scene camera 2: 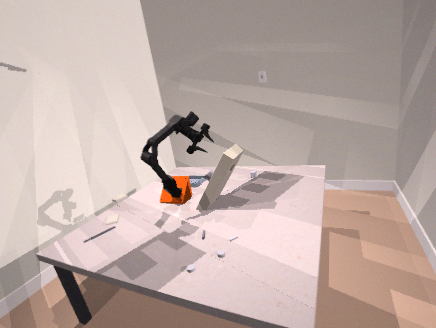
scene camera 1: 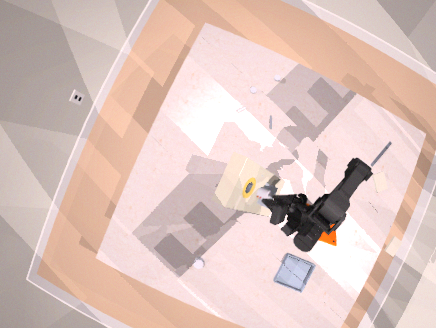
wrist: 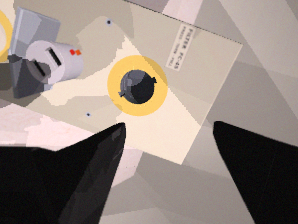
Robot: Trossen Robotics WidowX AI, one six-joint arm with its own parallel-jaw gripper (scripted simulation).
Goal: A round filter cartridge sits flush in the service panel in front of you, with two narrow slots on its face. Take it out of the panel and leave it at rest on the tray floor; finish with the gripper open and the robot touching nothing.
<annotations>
same spot on beige service panel: [scene camera 1: 237, 189] = [wrist: 196, 92]
</annotations>
